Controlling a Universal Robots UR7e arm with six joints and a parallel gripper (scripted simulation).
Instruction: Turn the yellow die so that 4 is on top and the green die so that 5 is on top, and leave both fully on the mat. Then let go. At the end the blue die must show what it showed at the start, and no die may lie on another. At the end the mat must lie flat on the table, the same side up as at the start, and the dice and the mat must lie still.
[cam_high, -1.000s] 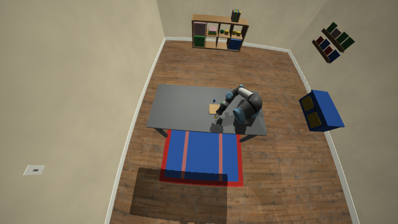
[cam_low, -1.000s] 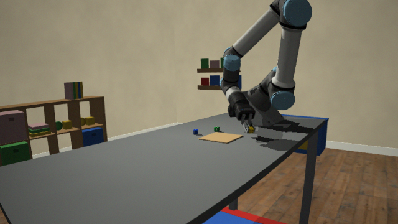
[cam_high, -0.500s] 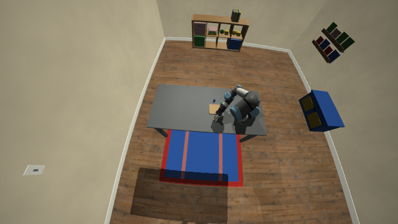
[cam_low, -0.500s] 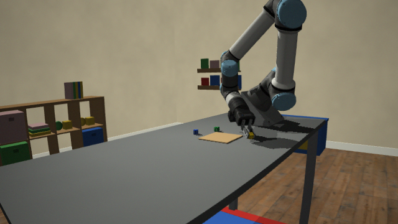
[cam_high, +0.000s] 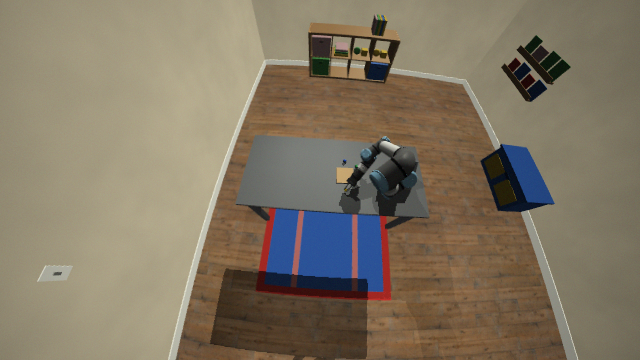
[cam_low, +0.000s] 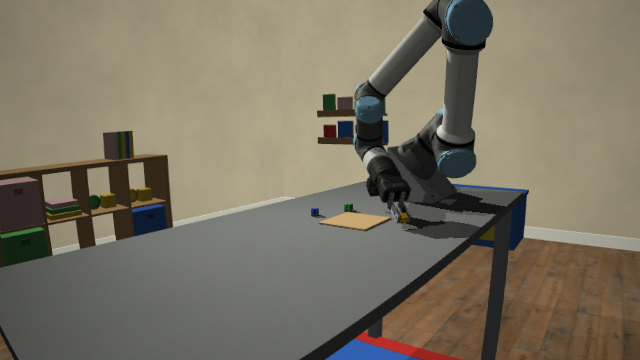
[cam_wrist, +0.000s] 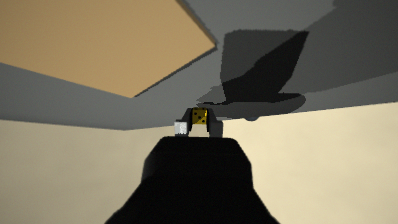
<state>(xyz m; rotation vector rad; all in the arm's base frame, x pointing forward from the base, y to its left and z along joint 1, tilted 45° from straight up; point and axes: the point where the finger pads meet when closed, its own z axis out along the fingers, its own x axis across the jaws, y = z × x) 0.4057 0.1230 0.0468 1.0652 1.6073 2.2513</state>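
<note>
The tan mat lies 130 mm to the right of my hand and 30 mm below it. From my hand the other things lie so: yellow die 10 mm to the left, 10 mm below, 10 mm ahead; blue die 270 mm to the right, 20 mm below, 10 mm behind; green die 210 mm to the right, 100 mm behind, 20 mm below.
</note>
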